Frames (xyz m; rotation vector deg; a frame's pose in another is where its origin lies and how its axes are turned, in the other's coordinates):
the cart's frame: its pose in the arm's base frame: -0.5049 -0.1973 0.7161 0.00 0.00 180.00
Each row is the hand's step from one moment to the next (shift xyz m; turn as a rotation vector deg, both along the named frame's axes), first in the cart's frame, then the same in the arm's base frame.
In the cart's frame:
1: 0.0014 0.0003 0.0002 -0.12 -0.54 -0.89
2: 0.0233 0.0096 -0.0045 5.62 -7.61 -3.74
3: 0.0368 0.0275 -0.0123 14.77 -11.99 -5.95
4: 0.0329 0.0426 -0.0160 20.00 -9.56 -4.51
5: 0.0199 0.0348 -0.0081 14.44 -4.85 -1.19
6: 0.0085 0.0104 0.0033 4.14 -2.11 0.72
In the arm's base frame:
1: -0.0014 -0.0003 0.0002 0.12 0.54 -0.89
2: -0.0233 -0.0096 -0.0045 -5.62 7.61 -3.74
3: -0.0368 -0.0275 -0.0123 -14.77 11.99 -5.95
4: -0.0329 -0.0426 -0.0160 -20.00 9.56 -4.51
5: -0.0199 -0.0348 -0.0081 -14.44 4.85 -1.19
6: -0.0085 -0.0104 0.0033 -4.14 2.11 0.72

